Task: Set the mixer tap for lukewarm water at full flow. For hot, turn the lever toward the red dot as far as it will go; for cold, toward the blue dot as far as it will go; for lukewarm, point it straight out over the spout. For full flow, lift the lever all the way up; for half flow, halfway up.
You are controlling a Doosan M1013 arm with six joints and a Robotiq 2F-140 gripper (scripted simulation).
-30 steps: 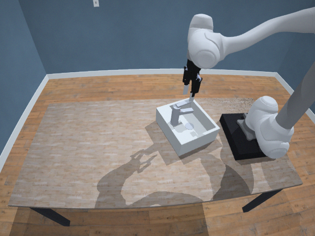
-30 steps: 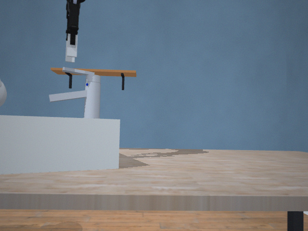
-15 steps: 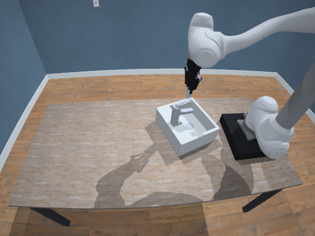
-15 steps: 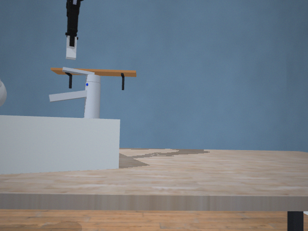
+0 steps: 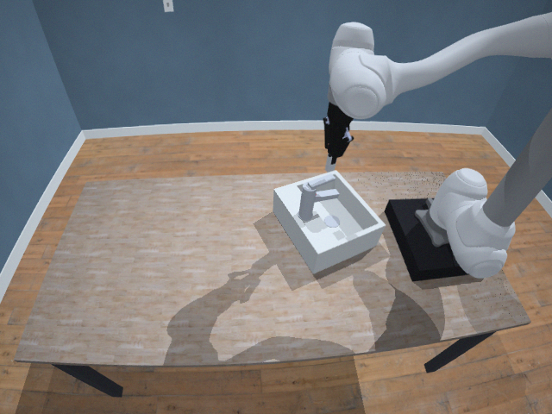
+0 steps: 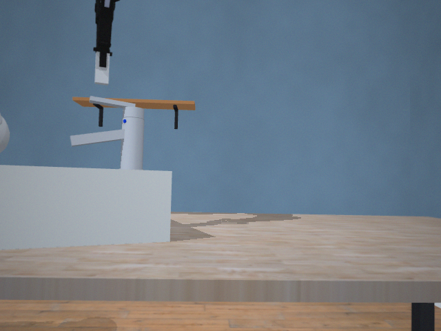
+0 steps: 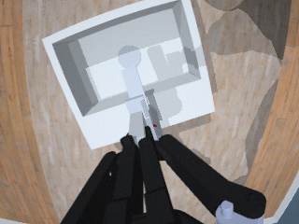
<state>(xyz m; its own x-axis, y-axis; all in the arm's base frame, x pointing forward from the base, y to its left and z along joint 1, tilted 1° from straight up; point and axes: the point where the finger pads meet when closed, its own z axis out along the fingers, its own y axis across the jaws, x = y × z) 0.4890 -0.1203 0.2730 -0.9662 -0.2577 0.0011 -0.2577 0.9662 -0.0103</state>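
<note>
My gripper is now 20 mm short of the lever, 10 mm to the right of it and 70 mm above it. The rest, counted from my hand: white basin (50 mm behind, 10 mm to the right, 310 mm below); grey mixer tap (50 mm ahead, 10 mm to the left, 120 mm below).
</note>
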